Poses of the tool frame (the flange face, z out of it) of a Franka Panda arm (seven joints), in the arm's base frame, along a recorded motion.
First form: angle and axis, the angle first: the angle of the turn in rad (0 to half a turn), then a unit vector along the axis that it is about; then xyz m.
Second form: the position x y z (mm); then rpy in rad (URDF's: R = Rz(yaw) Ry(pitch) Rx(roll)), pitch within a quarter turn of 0, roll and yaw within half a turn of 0. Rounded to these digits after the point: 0 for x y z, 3 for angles.
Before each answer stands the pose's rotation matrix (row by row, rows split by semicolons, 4 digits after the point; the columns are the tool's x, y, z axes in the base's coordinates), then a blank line. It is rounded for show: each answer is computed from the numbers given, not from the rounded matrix.
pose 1, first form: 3.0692 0.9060 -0.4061 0.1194 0.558 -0.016 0.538
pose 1, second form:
0.6421 -0.7435 0.1867; -0.7262 -0.6680 -0.1624; 0.2454 -0.0313 -0.9689

558 -16 538 -3.109 -0.248 -0.847
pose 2, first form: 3.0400 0.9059 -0.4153 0.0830 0.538 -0.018 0.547
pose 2, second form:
0.6422 -0.7589 0.1079; -0.7421 -0.6508 -0.1606; 0.1921 0.0231 -0.9811

538 -18 547 3.118 -0.193 -0.857
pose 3, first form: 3.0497 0.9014 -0.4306 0.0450 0.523 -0.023 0.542
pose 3, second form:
0.6259 -0.7788 0.0414; -0.7705 -0.6257 -0.1214; 0.1205 0.0440 -0.9917

523 -23 542 3.097 -0.121 -0.889
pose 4, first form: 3.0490 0.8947 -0.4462 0.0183 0.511 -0.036 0.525
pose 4, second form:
0.6020 -0.7985 -0.0086; -0.7951 -0.5983 -0.0990; 0.0739 0.0664 -0.9950

511 -36 525 3.075 -0.074 -0.923
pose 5, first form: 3.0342 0.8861 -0.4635 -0.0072 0.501 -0.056 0.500
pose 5, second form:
0.5715 -0.8182 -0.0624; -0.8198 -0.5658 -0.0883; 0.0370 0.1016 -0.9941

501 -56 500 3.040 -0.037 -0.962
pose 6, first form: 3.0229 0.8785 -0.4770 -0.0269 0.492 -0.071 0.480
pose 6, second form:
0.5451 -0.8319 -0.1036; -0.8383 -0.5395 -0.0785; 0.0094 0.1296 -0.9915

492 -71 480 3.012 -0.009 -0.994
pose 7, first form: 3.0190 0.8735 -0.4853 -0.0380 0.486 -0.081 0.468
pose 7, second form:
0.5278 -0.8400 -0.1255; -0.8493 -0.5232 -0.0701; -0.0068 0.1436 -0.9896

486 -81 468 2.998 0.007 -1.015
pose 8, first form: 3.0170 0.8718 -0.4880 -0.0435 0.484 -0.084 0.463
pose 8, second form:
0.5218 -0.8421 -0.1362; -0.8529 -0.5178 -0.0660; -0.0149 0.1506 -0.9885

484 -84 463 2.990 0.015 -1.022
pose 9, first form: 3.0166 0.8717 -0.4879 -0.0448 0.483 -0.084 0.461
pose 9, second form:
0.5217 -0.8418 -0.1386; -0.8529 -0.5179 -0.0651; -0.0170 0.1522 -0.9882

483 -84 461 2.989 0.017 -1.022
